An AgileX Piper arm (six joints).
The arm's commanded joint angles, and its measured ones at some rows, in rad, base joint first. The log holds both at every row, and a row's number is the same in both.
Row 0, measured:
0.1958 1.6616 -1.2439 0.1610 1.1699 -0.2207
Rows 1 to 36, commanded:
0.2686 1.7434 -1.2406 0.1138 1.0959 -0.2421
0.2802 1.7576 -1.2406 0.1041 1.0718 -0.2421
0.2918 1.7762 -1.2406 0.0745 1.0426 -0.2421
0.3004 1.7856 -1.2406 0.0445 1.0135 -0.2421
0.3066 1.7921 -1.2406 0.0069 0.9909 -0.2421
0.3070 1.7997 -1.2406 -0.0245 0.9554 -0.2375
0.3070 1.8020 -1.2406 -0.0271 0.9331 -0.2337
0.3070 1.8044 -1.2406 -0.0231 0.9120 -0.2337
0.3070 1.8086 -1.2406 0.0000 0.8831 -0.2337
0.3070 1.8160 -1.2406 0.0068 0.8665 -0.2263
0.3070 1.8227 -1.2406 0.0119 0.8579 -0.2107
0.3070 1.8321 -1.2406 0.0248 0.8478 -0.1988
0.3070 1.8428 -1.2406 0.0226 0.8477 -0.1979
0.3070 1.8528 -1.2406 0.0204 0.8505 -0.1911
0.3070 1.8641 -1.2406 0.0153 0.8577 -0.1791
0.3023 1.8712 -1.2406 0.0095 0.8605 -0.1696
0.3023 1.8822 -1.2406 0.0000 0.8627 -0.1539
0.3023 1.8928 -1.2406 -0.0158 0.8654 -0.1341
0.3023 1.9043 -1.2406 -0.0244 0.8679 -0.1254
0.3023 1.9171 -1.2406 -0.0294 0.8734 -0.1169
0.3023 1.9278 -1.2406 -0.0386 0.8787 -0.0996
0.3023 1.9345 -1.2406 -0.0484 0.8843 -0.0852
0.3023 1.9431 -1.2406 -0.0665 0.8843 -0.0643
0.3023 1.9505 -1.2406 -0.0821 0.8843 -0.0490
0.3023 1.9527 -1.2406 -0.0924 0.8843 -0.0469
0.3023 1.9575 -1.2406 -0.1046 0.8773 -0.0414
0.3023 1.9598 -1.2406 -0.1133 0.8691 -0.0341
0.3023 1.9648 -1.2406 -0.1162 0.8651 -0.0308
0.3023 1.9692 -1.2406 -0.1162 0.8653 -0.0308
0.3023 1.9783 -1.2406 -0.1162 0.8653 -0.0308
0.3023 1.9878 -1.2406 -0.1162 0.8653 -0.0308
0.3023 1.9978 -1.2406 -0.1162 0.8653 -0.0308
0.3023 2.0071 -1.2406 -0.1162 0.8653 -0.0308
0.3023 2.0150 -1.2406 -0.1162 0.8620 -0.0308
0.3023 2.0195 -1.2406 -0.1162 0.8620 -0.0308
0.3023 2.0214 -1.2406 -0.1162 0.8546 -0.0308
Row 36, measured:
0.3041 2.0042 -1.2422 -0.1053 0.8734 -0.0333
